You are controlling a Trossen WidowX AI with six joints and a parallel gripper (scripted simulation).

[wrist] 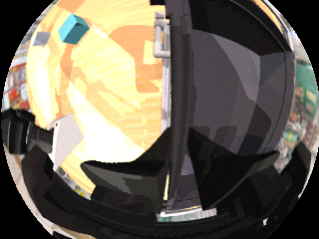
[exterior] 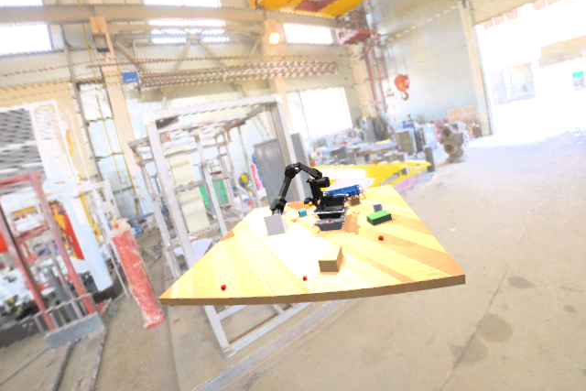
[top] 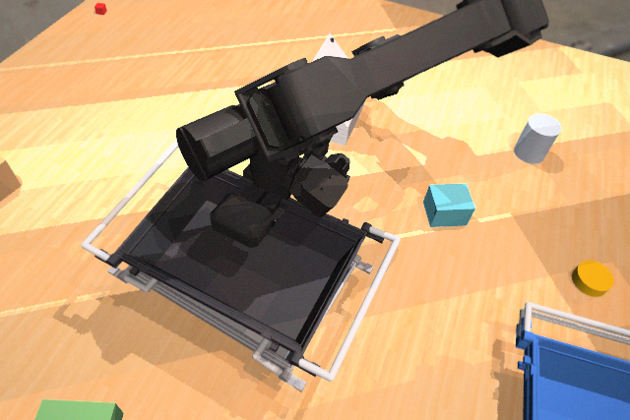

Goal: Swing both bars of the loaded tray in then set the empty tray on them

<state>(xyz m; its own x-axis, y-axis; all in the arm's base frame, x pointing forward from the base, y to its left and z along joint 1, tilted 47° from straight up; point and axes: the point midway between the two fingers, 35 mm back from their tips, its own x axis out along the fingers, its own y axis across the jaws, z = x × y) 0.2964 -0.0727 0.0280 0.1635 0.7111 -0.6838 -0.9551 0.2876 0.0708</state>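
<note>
Right now my gripper tip is 70 mm short of the black tray, 20 mm to the left of it and 30 mm below it. The rest, counted from my gripper tip: green block (320 mm ahead, 140 mm to the right, 70 mm below); cyan block (150 mm behind, 240 mm to the left, 60 mm below); yellow disc (80 mm behind, 460 mm to the left, 80 mm below).
</note>
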